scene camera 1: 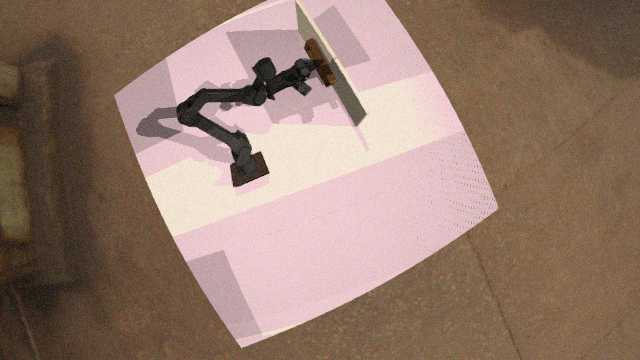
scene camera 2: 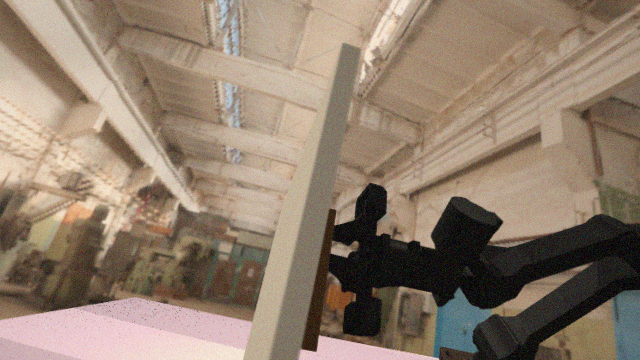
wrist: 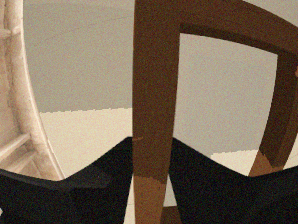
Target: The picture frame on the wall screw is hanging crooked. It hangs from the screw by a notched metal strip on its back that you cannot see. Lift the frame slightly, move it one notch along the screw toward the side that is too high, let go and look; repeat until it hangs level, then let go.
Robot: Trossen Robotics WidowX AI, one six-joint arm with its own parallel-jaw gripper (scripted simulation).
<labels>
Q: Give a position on a grey wall panel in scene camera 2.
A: At 282, 308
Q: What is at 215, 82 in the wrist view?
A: A brown wooden picture frame.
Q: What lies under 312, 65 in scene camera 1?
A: My gripper.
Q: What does my gripper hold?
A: A brown wooden picture frame.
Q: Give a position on a grey wall panel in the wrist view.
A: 81, 66
</labels>
